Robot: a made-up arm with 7 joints.
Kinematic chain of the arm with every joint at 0, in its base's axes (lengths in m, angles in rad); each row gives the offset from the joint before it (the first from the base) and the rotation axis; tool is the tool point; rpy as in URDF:
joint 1: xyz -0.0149 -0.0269 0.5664 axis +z
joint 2: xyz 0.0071 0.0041 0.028 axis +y
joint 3: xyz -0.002 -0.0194 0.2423 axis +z
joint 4: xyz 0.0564 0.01 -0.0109 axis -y
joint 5: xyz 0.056 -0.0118 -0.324 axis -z
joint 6: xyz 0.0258 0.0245 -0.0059 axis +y
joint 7: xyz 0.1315 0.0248 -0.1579 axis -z
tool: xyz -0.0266 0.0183 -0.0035 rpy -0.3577 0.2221 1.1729
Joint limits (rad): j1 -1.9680..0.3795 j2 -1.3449..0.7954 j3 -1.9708..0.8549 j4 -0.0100..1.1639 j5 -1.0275..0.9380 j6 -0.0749..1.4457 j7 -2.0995..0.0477
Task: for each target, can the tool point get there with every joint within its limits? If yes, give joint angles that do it. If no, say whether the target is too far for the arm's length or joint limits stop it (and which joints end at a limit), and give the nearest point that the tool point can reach.
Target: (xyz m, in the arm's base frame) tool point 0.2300 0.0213 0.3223
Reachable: yes | joints -0.0124 0.1142 -0.1213 0.2627 -0.8096 0.2464 -0.3405
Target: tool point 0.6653 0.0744 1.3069
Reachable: no: too far | nearest point 0.4285 0.0343 1.0542 | short by 0.349 m
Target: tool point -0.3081 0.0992 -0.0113
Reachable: no: joint limits stop it (at a limit: joint 1, joint 2, joint 7) | nearest point -0.2526 0.0032 0.2285 | short by 0.264 m
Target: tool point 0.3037 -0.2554 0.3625
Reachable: yes | joints -0.4574 0.2981 -0.1461 0.8267 -0.2379 0.9625 -1.3305
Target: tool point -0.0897 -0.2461 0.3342
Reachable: yes | joints -0.2764 0.4506 -1.4079 0.2931 0.3903 0.9611 -0.6385
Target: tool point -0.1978 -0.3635 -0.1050
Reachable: no: joint limits stop it (at a limit: joint 1, joint 2, joint 7) | nearest point -0.1678 -0.3114 0.1821 | short by 0.293 m
